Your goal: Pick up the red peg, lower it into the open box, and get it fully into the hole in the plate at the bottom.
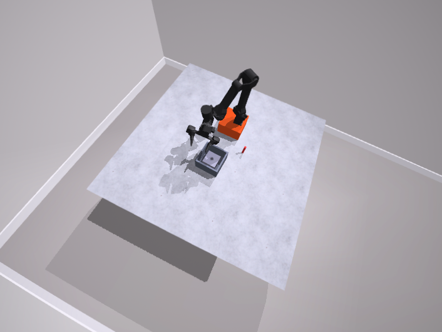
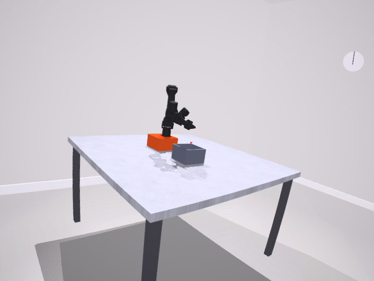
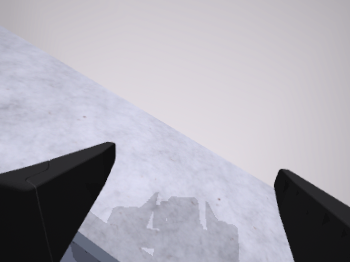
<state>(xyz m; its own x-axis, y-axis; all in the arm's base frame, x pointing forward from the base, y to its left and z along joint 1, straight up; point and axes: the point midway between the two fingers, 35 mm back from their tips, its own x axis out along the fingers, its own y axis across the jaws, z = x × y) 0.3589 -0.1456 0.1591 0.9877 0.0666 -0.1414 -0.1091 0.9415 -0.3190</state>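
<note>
The red peg lies 21 cm behind my gripper tip, 25 cm to the left of it and 21 cm below it. Round my gripper tip: grey box 6 cm behind, 6 cm to the left, 22 cm below; pale plate 6 cm behind, 6 cm to the left, 20 cm below.
</note>
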